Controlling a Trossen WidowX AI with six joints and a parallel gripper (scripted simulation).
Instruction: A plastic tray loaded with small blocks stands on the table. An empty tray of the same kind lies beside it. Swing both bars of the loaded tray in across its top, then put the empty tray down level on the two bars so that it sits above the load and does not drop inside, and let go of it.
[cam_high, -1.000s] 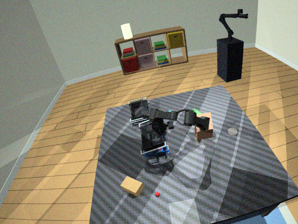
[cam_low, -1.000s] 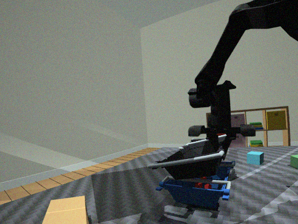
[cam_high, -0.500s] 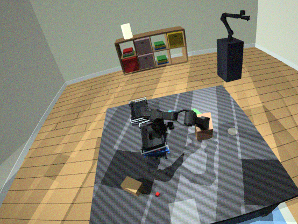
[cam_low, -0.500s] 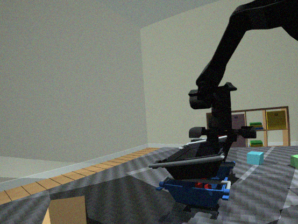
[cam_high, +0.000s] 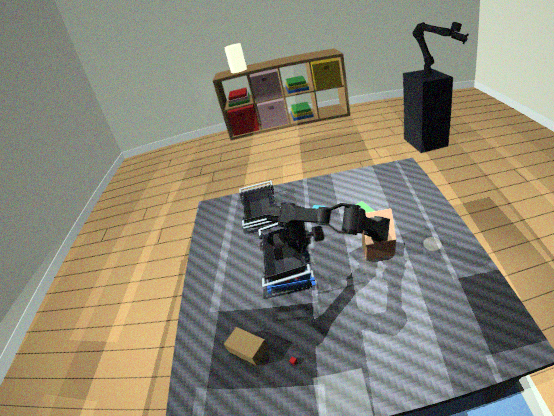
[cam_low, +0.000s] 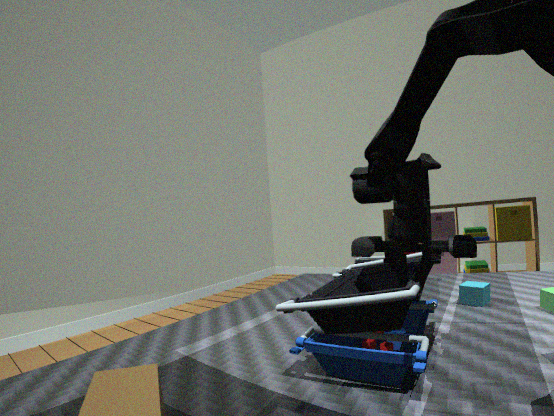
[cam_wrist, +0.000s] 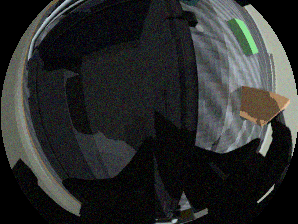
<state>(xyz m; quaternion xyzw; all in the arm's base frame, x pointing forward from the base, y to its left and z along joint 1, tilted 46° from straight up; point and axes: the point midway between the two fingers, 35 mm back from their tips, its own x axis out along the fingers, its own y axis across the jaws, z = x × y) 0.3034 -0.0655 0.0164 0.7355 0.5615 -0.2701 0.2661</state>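
Now: the dark tray 70 mm ahead of my gripper tip, 20 mm above it and 10 mm to the right of it. Round my gripper tip: cyan cube (290 mm to the right, 150 mm behind, 70 mm below); then flat tan block (310 mm to the left, 280 mm ahead, 60 mm below); then green block (340 mm behind, 190 mm to the right, 70 mm below).
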